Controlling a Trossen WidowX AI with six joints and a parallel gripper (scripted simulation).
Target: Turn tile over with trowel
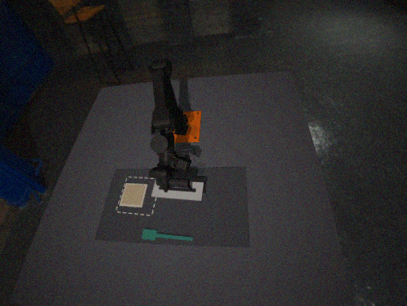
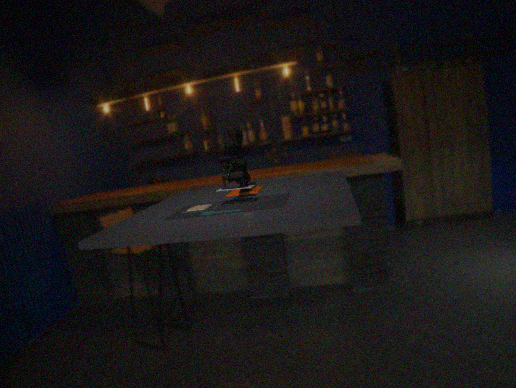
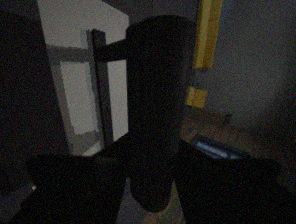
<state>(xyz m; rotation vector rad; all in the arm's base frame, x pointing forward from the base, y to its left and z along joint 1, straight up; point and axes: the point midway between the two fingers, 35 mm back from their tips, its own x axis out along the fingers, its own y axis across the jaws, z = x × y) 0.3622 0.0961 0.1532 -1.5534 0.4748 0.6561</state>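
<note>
Right now the trowel is 3 cm behind my gripper tip and 1 cm below it. Also, from my gripper tip: pale tile: 21 cm to the right, 13 cm below; dark mat: 16 cm below, 2 cm to the right; flat teal trowel-shaped piece: 14 cm ahead, 13 cm below, 2 cm to the right.
</note>
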